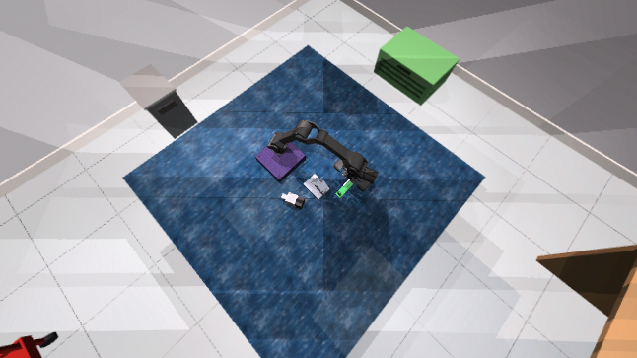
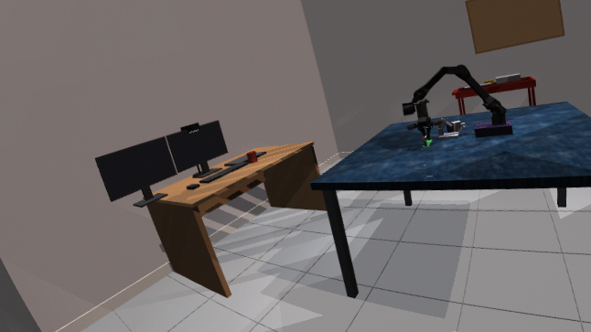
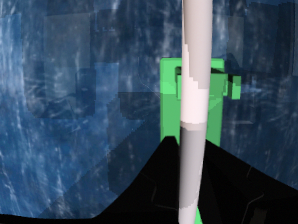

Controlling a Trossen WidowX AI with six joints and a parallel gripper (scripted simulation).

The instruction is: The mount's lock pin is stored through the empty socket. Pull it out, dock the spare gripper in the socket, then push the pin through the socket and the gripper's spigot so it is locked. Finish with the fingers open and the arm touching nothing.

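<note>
My gripper tip is now 40 mm to the left of the green rest, 10 mm short of it and 10 mm above it. Also, from my gripper tip: mount (140 mm to the right, 90 mm behind, 20 mm above); then spare gripper (270 mm to the right, 140 mm behind).
</note>
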